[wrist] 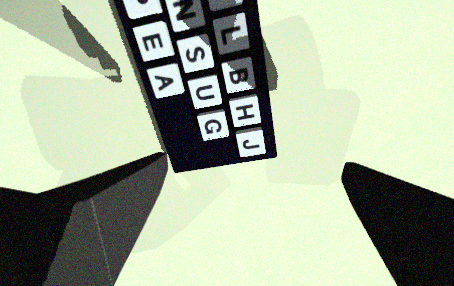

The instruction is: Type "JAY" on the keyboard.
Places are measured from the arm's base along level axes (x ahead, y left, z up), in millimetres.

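Pixels of known places: gripper, fingertip midpoint: [253,165].
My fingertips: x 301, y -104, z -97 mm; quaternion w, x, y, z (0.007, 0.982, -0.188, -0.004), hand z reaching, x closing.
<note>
Behind a point stands the place of what it marks.
A black keyboard [200,159] @(x 268, y -102, z -120 mm) with white letter keys runs from the top edge to the middle of the wrist view, turned so its letters lie sideways. The J key [251,143] @(x 302, y -99, z -115 mm) is at its near right corner, beside the H key [245,111] @(x 305, y -80, z -115 mm). The A key [165,81] @(x 270, y -51, z -115 mm) is at the end of the left row. The Y key does not show. My gripper [253,165] @(x 301, y -104, z -97 mm) is open and empty, its fingers wide apart at the lower left and right. The keyboard's near end lies between the fingertips in the view; their height above it is hard to tell.
The pale table [240,240] @(x 267, y -185, z -131 mm) lies around the keyboard. Soft shadows fall on it at both sides, and a darker shadow covers part of the L key [231,36] @(x 310, y -43, z -115 mm) and B key [238,76] @(x 307, y -62, z -115 mm). The keyboard's far part is cut off by the top edge.
</note>
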